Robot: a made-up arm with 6 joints.
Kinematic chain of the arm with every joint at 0, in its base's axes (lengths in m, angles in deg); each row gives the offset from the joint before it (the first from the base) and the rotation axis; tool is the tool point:
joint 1: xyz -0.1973 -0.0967 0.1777 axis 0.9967 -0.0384 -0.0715
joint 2: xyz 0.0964 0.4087 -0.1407 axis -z
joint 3: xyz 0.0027 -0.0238 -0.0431 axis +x
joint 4: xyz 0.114 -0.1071 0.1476 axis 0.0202 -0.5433 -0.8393
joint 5: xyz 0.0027 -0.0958 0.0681 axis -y
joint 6: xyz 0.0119 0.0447 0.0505 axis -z
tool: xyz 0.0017 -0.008 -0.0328
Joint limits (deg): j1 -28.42..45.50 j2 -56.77..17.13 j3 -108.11..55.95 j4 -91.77..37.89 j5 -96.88..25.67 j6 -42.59..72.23
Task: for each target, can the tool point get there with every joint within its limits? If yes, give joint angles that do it. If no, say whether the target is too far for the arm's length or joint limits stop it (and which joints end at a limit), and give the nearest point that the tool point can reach.
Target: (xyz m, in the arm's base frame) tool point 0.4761 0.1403 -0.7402
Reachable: no: too far | nearest point 0.1971 0.1822 -0.2036 | short by 0.606 m
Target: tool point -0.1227 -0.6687 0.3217
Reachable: no: joint limits stop it (at a limit: joint 1, joint 2, joint 5) | nearest point -0.0683 -0.1125 -0.0100 | short by 0.650 m
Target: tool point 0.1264 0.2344 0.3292
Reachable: yes | joints 16.24 -20.75 -9.42 -47.93 1.06 59.47
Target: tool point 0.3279 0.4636 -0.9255
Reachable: no: too far | nearest point 0.0435 0.3725 -0.2775 | short by 0.713 m
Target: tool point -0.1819 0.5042 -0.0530
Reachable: yes | joints -18.31 -43.82 -93.19 11.64 -28.96 52.36
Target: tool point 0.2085 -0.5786 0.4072
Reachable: no: joint limits stop it (at a limit: joint 1, joint 5) | nearest point 0.0314 -0.0044 0.3503 | short by 0.604 m
